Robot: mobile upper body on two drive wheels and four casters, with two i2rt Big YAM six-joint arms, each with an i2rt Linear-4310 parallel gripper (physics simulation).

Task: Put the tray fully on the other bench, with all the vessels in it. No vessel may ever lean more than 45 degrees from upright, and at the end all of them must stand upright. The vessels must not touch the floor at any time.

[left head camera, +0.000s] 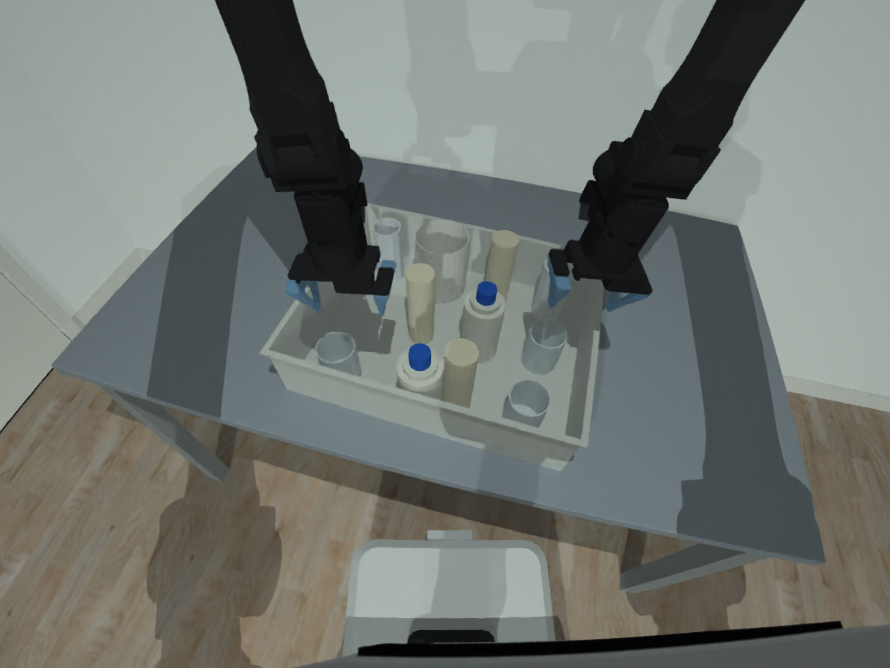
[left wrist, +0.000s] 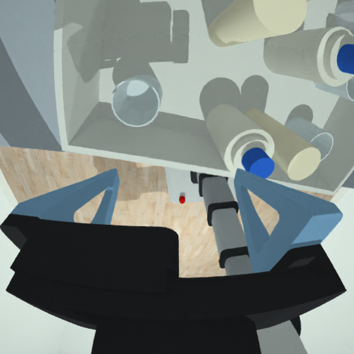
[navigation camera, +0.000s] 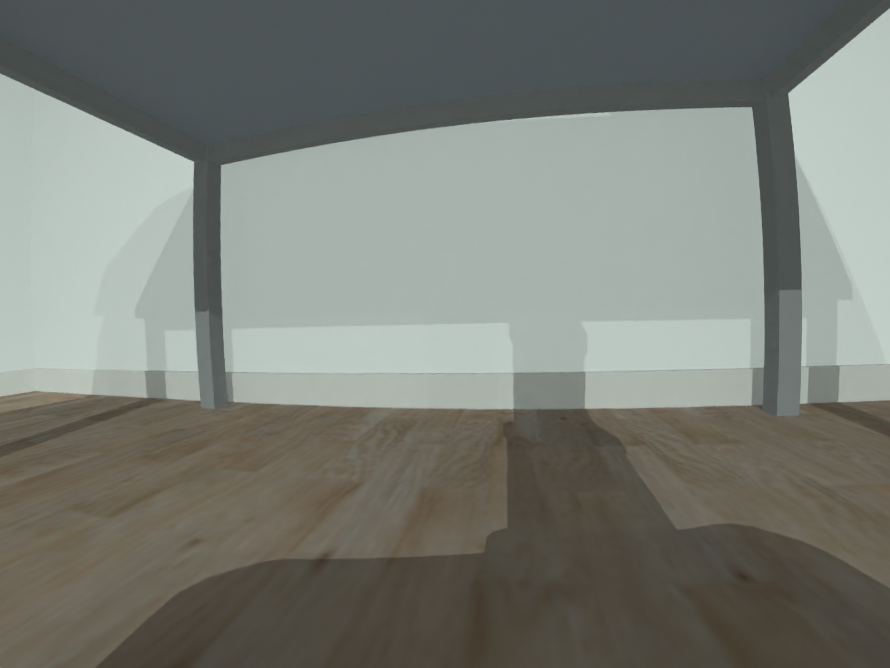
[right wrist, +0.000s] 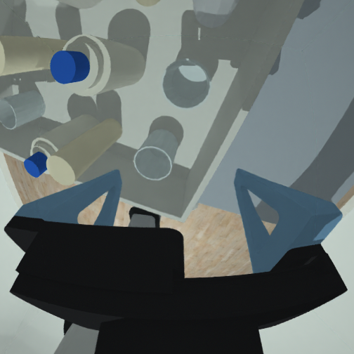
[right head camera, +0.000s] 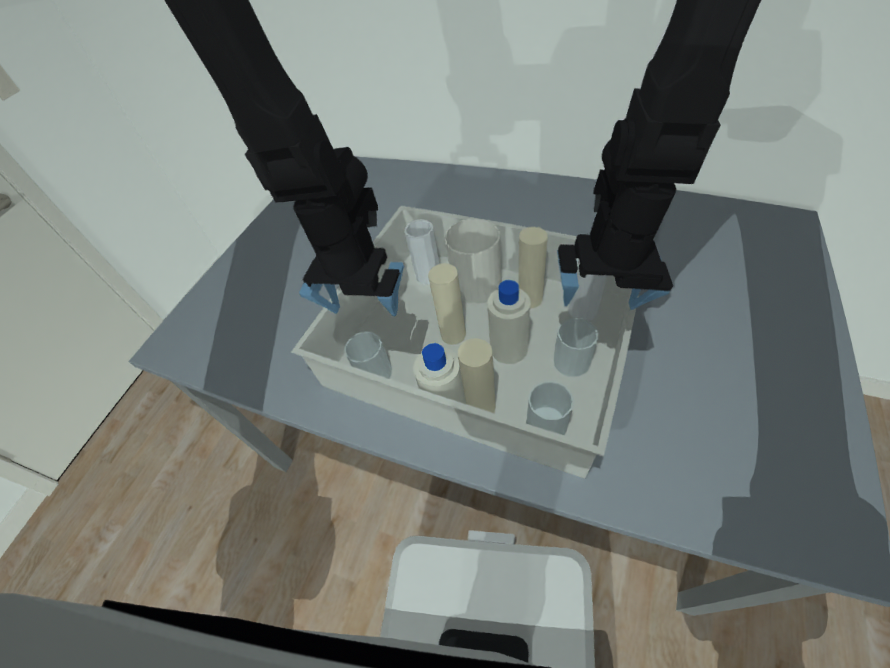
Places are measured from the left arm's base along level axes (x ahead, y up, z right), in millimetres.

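Pixels of known places: left gripper, between the fingertips: [left head camera: 350, 311] [right head camera: 366, 311]; right gripper, between the fingertips: [left head camera: 579, 306] [right head camera: 597, 304].
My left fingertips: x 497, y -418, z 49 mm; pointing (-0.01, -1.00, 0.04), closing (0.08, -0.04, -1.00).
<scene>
Behind a point stands the place of what it marks.
The light grey tray [left head camera: 424, 419] @(x 409, y -596, z 159 mm) [right head camera: 460, 424] @(x 401, y -595, z 188 mm) rests on a grey bench [left head camera: 639, 402] @(x 472, y -648, z 575 mm) [right head camera: 675, 402] @(x 484, y -648, z 567 mm). Several upright vessels stand in it, among them a blue-capped bottle [left head camera: 483, 327] @(x 556, y -528, z 260 mm) [right head camera: 508, 330] @(x 556, y -537, z 263 mm), a second blue-capped bottle [left head camera: 419, 370] @(x 440, y -490, z 152 mm) [right head camera: 436, 370] @(x 441, y -491, z 156 mm), tan cylinders such as one [left head camera: 420, 305] @(x 600, y -523, z 147 mm) [right head camera: 448, 305] @(x 601, y -523, z 153 mm) near the middle, a wide beaker [left head camera: 442, 262] @(x 711, y -520, z 187 mm) [right head camera: 474, 262] @(x 711, y -521, z 193 mm) and a glass [left head camera: 337, 352] @(x 558, y -617, z -14 mm) [right head camera: 368, 355] @(x 556, y -627, z -18 mm) [left wrist: 136, 102] at the left. My left gripper [left head camera: 347, 310] @(x 497, y -418, z 49 mm) [right head camera: 363, 312] @(x 497, y -418, z 49 mm) [left wrist: 176, 174] is open and empty above the tray's left end. My right gripper [left head camera: 583, 307] @(x 510, y -413, z 392 mm) [right head camera: 602, 307] @(x 510, y -413, z 392 mm) [right wrist: 177, 175] is open and empty above its right end.
A wall [left head camera: 503, 107] @(x 1258, y -449, z 350 mm) [right head camera: 517, 107] @(x 1276, y -473, z 276 mm) stands behind the bench. The white robot base [left head camera: 402, 582] @(x 213, y -1150, z 102 mm) [right head camera: 438, 575] @(x 224, y -1150, z 96 mm) is in front of it. Bench legs [navigation camera: 208, 287] @(x 1326, y -1076, z -366 mm) [navigation camera: 780, 251] @(x 992, y -1059, z 971 mm) show in the navigation camera. A door [right head camera: 50, 323] @(x 850, y -920, z -1516 mm) is at the left.
</scene>
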